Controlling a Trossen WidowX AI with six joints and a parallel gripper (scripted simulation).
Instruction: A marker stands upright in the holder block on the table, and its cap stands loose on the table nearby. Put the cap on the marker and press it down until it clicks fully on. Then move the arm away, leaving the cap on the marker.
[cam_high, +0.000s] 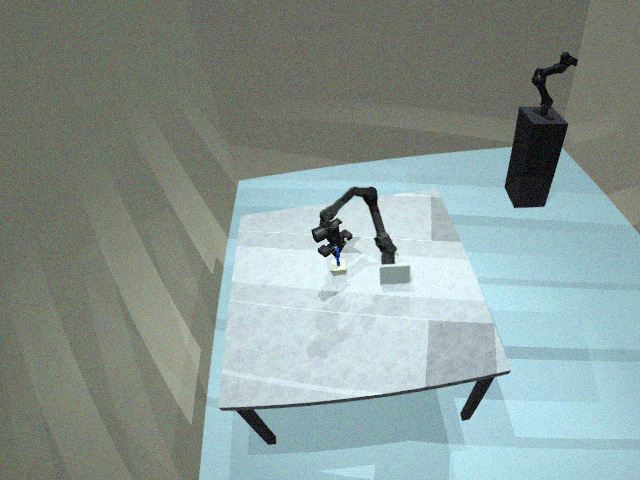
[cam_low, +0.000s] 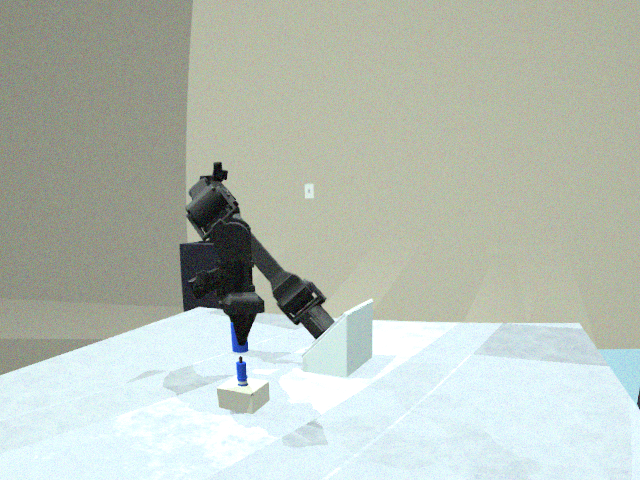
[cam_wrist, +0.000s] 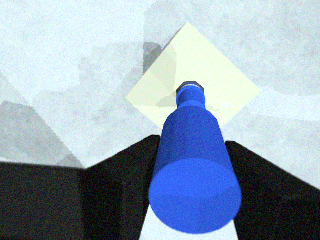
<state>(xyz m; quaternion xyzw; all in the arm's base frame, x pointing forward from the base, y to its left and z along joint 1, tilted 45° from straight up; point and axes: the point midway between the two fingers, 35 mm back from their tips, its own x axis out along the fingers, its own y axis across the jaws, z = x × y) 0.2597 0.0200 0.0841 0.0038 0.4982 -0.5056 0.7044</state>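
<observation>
The cream holder block lies 10 cm below my gripper tip. The rest, counted from my gripper tip: marker cap 1 cm above.
</observation>
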